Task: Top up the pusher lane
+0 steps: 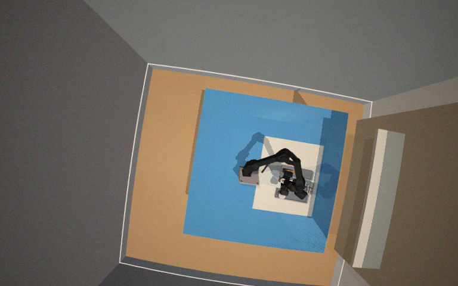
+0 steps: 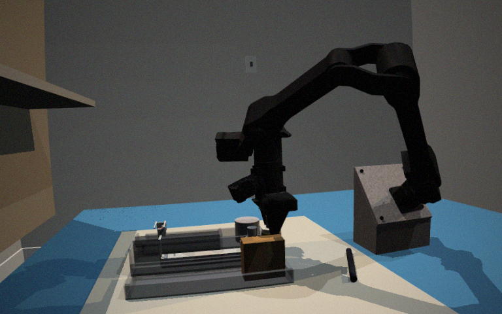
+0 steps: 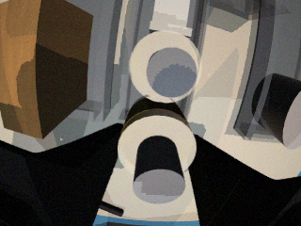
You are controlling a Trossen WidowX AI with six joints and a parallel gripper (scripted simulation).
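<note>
My gripper tip is now 8 cm to the right of the brown box, 5 cm short of it and 1 cm above it. From my gripper tip the other things lie so: black pen (13 cm behind, 10 cm to the left, 4 cm below).
</note>
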